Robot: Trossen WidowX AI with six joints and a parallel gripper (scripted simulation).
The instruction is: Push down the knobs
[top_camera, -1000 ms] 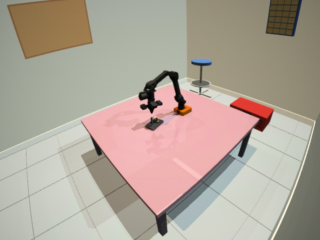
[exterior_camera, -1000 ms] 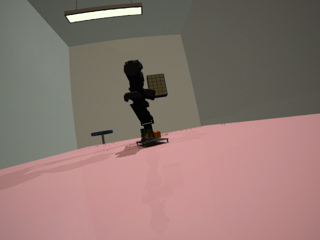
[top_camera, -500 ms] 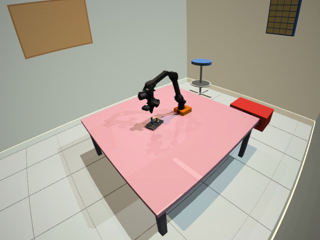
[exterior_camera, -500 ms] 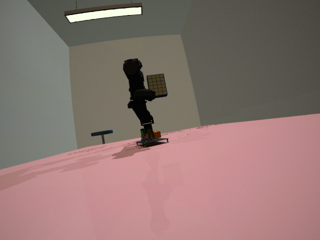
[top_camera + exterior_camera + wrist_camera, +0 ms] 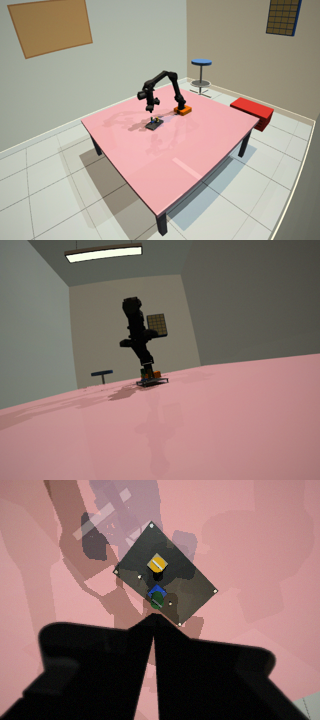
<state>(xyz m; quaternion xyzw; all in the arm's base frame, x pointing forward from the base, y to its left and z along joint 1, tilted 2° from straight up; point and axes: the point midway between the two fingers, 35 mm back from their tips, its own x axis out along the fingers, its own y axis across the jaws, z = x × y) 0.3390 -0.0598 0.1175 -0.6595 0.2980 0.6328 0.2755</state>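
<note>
The green knob is 6 cm below my gripper tip. The rest, counted from my gripper tip: yellow-brown knob: 6 cm below, 4 cm behind, 3 cm to the left.
</note>
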